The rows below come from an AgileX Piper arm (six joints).
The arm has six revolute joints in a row. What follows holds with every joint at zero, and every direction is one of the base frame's.
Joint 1 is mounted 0.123 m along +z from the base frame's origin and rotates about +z.
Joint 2 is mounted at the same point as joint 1 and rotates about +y.
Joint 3 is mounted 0.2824 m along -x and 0.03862 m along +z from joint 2 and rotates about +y.
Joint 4 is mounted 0.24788 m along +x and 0.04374 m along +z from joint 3 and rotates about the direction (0.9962, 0, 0.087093).
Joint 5 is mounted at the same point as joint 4 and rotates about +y.
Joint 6 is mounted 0.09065 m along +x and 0.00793 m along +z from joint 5 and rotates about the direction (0.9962, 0, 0.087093).
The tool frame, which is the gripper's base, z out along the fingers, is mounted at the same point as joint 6; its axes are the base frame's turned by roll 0, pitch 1.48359 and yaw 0 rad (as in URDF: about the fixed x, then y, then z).
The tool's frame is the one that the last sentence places.
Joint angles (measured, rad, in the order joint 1, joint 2, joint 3, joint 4, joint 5, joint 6), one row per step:
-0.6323, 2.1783, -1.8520, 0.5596, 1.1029, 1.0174
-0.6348, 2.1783, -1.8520, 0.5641, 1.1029, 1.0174
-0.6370, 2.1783, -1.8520, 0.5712, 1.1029, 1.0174
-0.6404, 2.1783, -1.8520, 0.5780, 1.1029, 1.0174
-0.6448, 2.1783, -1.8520, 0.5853, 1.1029, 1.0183
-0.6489, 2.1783, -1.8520, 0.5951, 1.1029, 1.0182
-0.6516, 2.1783, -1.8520, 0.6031, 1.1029, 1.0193
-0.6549, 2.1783, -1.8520, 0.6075, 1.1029, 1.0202
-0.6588, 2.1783, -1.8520, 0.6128, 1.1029, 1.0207
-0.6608, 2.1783, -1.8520, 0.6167, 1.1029, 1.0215
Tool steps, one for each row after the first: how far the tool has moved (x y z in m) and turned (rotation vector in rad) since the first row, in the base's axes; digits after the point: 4 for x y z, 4 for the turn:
-0.0004, -0.0008, 0.0002, 0.0035, -0.0026, -0.0036
-0.0006, -0.0013, 0.0005, 0.0091, -0.0067, -0.0074
-0.0011, -0.0023, 0.0008, 0.0144, -0.0106, -0.0125
-0.0018, -0.0038, 0.0011, 0.0205, -0.0147, -0.0193
-0.0023, -0.0049, 0.0015, 0.0281, -0.0204, -0.0257
-0.0026, -0.0056, 0.0019, 0.0348, -0.0249, -0.0312
-0.0032, -0.0067, 0.0021, 0.0386, -0.0273, -0.0363
-0.0039, -0.0080, 0.0023, 0.0430, -0.0303, -0.0418
-0.0042, -0.0087, 0.0025, 0.0464, -0.0325, -0.0454

